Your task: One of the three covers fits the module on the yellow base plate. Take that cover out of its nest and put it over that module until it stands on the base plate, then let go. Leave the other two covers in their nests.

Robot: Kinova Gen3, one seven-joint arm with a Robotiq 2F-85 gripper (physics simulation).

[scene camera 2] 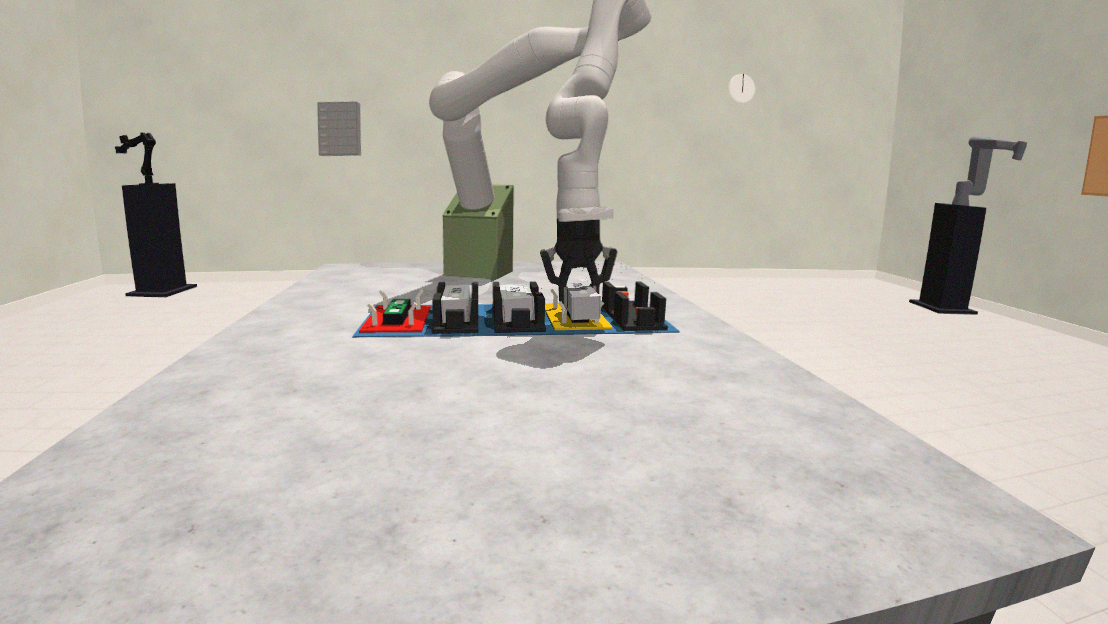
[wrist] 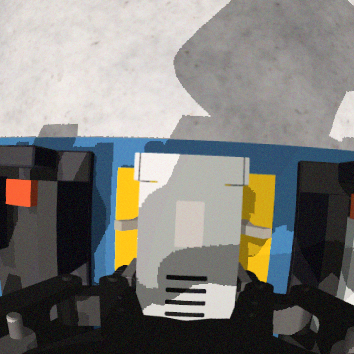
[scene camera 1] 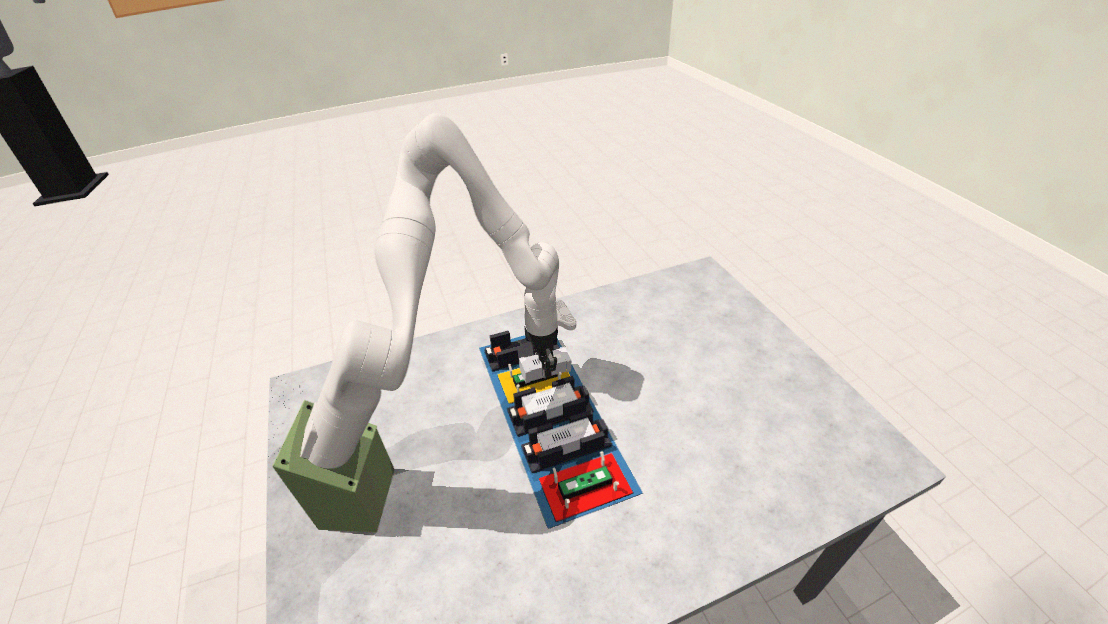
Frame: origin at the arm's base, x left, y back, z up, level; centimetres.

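Seen in the pictures: gripper, fingertip midpoint: [wrist: 185, 276] [scene camera 1: 543, 369]; arm's base, origin of the base link: [scene camera 2: 477, 199] [scene camera 1: 328, 445].
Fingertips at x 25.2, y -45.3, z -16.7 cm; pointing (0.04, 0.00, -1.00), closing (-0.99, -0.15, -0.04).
Observation:
Pixels of each thing's middle, then the offset from my fingertips to it. "spot": a spot on its surface instead.
- light grey cover, body centre: [wrist: 185, 277] [scene camera 2: 579, 298] [scene camera 1: 545, 364] dx +0.0, dy -0.5, dz +1.5 cm
- second cover, body centre: [scene camera 2: 516, 301] [scene camera 1: 549, 403] dx -11.4, dy +0.8, dz +0.3 cm
- third cover, body centre: [scene camera 2: 456, 302] [scene camera 1: 566, 439] dx -22.0, dy -0.7, dz +0.2 cm
- red base plate, body centre: [scene camera 2: 397, 317] [scene camera 1: 585, 485] dx -32.6, dy -2.3, dz -2.5 cm
- green module, surface spot: [scene camera 2: 397, 310] spot: dx -31.6, dy -5.6, dz -0.3 cm
My gripper [scene camera 1: 547, 365] [scene camera 2: 579, 293] [wrist: 185, 276] is shut on a light grey cover [scene camera 1: 533, 367] [scene camera 2: 583, 307] [wrist: 160, 225], low over the yellow base plate [scene camera 1: 505, 384] [scene camera 2: 603, 324] [wrist: 262, 185]. The cover hides most of the module; a bit of green [scene camera 1: 517, 379] shows at its robot-side end in scene camera 1. I cannot tell whether the cover's lower edge touches the plate. A second cover [scene camera 1: 535, 403] [scene camera 2: 517, 306] and a third cover [scene camera 1: 548, 439] [scene camera 2: 455, 307] sit in their black nests. The nest [scene camera 1: 507, 359] [scene camera 2: 640, 317] [wrist: 42, 235] on the other side is empty.
A red base plate [scene camera 1: 555, 507] [scene camera 2: 387, 327] with posts and a green module [scene camera 1: 586, 481] [scene camera 2: 397, 310] lies at the far end of the blue board [scene camera 1: 548, 520] [scene camera 2: 484, 332]. Pale posts stand beside the held cover. Black nests flank the yellow plate closely.

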